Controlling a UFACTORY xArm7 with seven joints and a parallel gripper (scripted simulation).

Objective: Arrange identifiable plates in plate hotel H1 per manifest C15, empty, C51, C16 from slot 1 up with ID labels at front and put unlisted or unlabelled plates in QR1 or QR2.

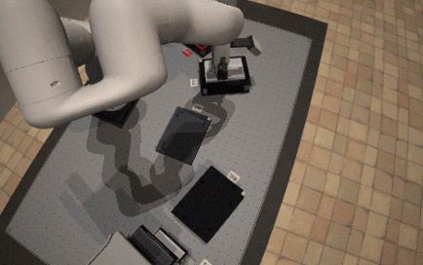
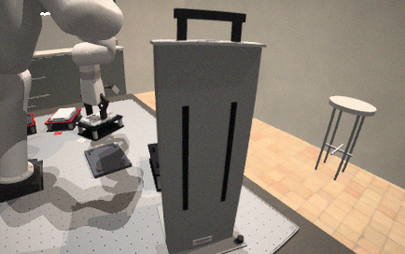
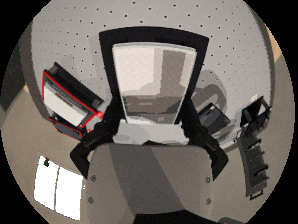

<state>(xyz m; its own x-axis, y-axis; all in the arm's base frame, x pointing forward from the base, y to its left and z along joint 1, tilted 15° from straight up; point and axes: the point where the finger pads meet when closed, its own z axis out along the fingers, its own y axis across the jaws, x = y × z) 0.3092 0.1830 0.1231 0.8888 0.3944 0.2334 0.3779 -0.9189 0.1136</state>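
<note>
Right now the white plate is 20 mm below my hand and 10 mm ahead of it. Round my hand: H1 deck label: 570 mm to the right, 140 mm ahead, 80 mm below; then tall grey tower: 660 mm to the right, 120 mm above.
</note>
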